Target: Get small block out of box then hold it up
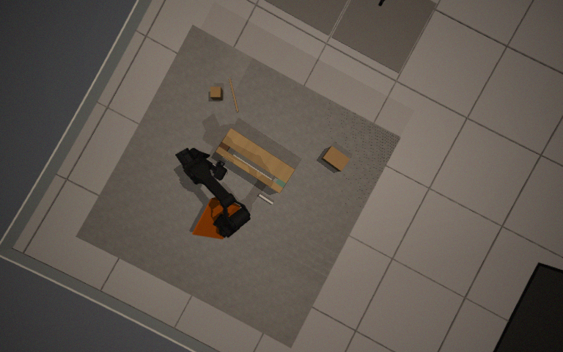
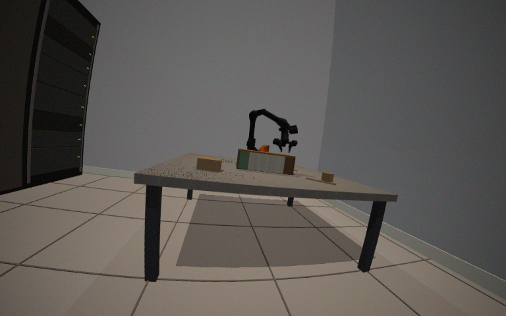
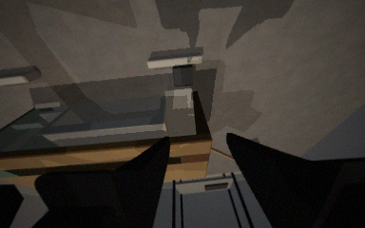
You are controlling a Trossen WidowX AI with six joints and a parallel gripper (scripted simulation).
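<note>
My gripper tip is 13 cm above the small dark block, 2 cm past it and 1 cm to the left of it. The rest, counted from my gripper tip: thin wooden stick (33 cm ahead, 15 cm to the left, 14 cm below); clear-fronted box (17 cm to the right, 8 cm below, 7 cm ahead); small tan cube (28 cm ahead, 22 cm to the left, 12 cm below).
</note>
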